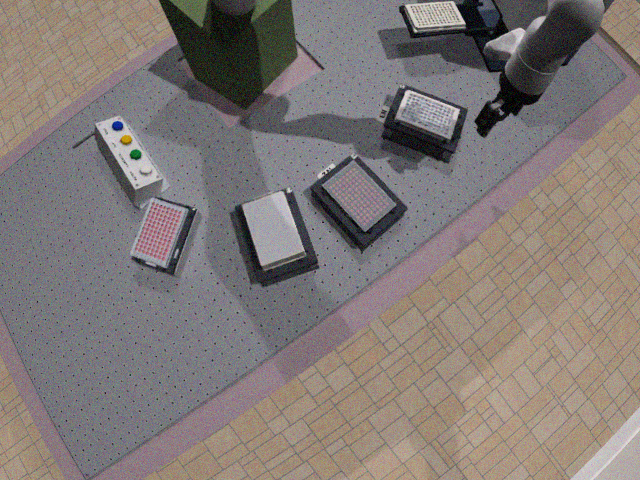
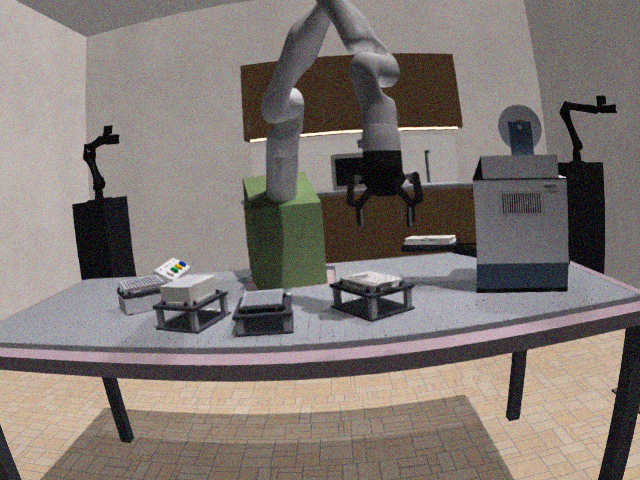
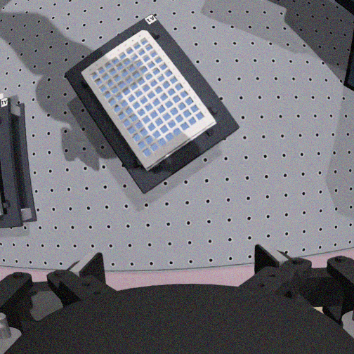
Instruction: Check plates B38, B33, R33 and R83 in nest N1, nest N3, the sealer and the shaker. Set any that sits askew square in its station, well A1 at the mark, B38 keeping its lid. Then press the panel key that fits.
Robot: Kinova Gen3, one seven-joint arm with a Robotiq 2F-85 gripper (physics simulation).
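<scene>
My gripper [image 1: 488,122] [image 2: 385,219] [image 3: 179,266] is open and empty, high above the table beside nest N3 [image 1: 421,146] [image 2: 372,311] [image 3: 192,75]. A white plate with blue wells [image 1: 428,114] [image 2: 371,279] [image 3: 150,102] sits in N3, edges roughly parallel to it; whether it tilts is unclear. A thick white plate [image 1: 273,227] [image 2: 188,288] sits in the left nest [image 1: 289,269] [image 2: 195,320]. A red-welled plate [image 1: 160,230] [image 2: 140,283] is on the shaker [image 1: 180,246] [image 2: 139,304]. A pale plate [image 1: 434,15] [image 2: 430,239] lies on the tray of the sealer [image 2: 522,232]. Plate names are unreadable.
Nest N2 [image 1: 364,241] [image 2: 263,324] holds a pink-welled plate [image 1: 359,195] [image 2: 262,298] between the left nest and N3. The panel [image 1: 121,165] [image 2: 173,268] has blue, yellow, green and white keys. The green pedestal [image 1: 237,56] [image 2: 284,237] stands at the back.
</scene>
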